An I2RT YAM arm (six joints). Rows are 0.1 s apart.
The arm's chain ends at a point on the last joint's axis. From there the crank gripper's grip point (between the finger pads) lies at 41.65 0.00 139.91 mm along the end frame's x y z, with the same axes.
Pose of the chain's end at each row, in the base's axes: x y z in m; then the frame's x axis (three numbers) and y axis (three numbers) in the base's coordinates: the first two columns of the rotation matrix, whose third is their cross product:
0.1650 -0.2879 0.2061 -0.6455 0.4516 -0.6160 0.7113 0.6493 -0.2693
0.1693 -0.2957 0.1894 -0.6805 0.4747 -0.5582 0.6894 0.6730 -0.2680
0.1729 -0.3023 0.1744 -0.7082 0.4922 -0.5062 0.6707 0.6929 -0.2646
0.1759 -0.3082 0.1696 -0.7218 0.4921 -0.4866 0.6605 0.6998 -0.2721
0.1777 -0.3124 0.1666 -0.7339 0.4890 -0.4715 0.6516 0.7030 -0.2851
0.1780 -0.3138 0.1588 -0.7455 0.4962 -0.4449 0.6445 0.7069 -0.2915
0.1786 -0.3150 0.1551 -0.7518 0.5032 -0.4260 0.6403 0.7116 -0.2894
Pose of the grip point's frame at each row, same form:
0.1771 -0.3547 0.0769 -0.6455 0.4516 -0.6160 0.7113 0.6493 -0.2693
0.1757 -0.3553 0.0563 -0.6805 0.4747 -0.5582 0.6894 0.6730 -0.2680
0.1743 -0.3555 0.0385 -0.7082 0.4922 -0.5062 0.6707 0.6929 -0.2646
0.1747 -0.3601 0.0332 -0.7218 0.4921 -0.4866 0.6605 0.6998 -0.2721
0.1740 -0.3643 0.0302 -0.7339 0.4890 -0.4715 0.6516 0.7030 -0.2851
0.1707 -0.3637 0.0218 -0.7455 0.4962 -0.4449 0.6445 0.7069 -0.2915
0.1693 -0.3626 0.0174 -0.7518 0.5032 -0.4260 0.6403 0.7116 -0.2894

